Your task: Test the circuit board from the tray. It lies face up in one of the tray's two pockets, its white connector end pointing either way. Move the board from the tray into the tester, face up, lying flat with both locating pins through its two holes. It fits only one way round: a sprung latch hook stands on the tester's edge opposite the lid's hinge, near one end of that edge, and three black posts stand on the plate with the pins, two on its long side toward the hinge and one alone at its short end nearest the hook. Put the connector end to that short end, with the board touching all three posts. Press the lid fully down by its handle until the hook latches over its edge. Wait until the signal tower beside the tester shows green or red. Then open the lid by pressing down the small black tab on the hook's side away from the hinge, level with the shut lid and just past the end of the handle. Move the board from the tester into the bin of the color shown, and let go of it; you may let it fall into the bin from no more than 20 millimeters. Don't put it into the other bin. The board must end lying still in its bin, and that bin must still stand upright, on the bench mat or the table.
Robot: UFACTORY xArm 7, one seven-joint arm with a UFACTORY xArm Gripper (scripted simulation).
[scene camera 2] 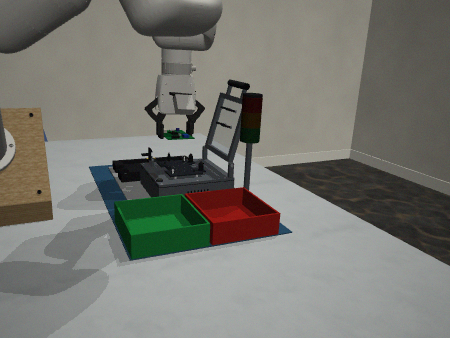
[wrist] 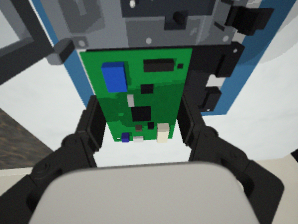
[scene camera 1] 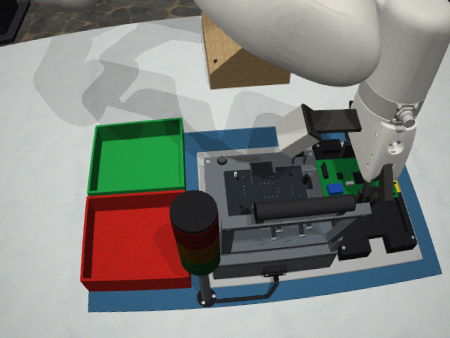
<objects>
A green bin shows in scene camera 2 and in scene camera 1; in the wrist view it is out of frame. A red bin shows in scene camera 2 and in scene camera 1; in the wrist view it is out of frame. One and the same spot on the green bin: [scene camera 1: 144, 156] is [scene camera 2: 146, 231]. One and the same spot on the red bin: [scene camera 2: 236, 214] is [scene camera 1: 155, 263].
</objects>
